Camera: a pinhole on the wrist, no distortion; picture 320 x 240 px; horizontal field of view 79.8 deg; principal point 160.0 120.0 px. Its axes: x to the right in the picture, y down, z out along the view. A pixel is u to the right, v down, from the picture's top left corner.
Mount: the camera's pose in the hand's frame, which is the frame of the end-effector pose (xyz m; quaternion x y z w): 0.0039 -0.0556 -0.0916 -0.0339 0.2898 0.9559 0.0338
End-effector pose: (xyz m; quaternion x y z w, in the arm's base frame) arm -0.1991 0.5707 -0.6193 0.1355 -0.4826 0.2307 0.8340
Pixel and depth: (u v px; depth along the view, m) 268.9 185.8 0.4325
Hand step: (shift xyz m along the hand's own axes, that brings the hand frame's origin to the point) -0.2732 0.0727 0.3285
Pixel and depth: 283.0 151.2 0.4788
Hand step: -0.3307 0.1598 0.3228
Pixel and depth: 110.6 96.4 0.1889
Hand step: 0.0459 0.0666 0.0564
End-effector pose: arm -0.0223 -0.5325 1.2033 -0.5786 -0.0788 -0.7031 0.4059
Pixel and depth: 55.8 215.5 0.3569
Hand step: 0.1662 -0.0136 0.3192
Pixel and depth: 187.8 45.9 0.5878
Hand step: -0.0885 0.4641 0.2633
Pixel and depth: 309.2 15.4 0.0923
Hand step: -0.0677 0.0408 -0.0489
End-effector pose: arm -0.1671 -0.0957 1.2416 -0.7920 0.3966 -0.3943 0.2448
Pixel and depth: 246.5 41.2 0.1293
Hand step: -0.0556 0.0631 -0.0186
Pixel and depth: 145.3 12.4 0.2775
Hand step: 0.0257 0.2273 0.0544
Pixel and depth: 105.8 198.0 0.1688
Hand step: 0.0381 -0.0209 0.0905
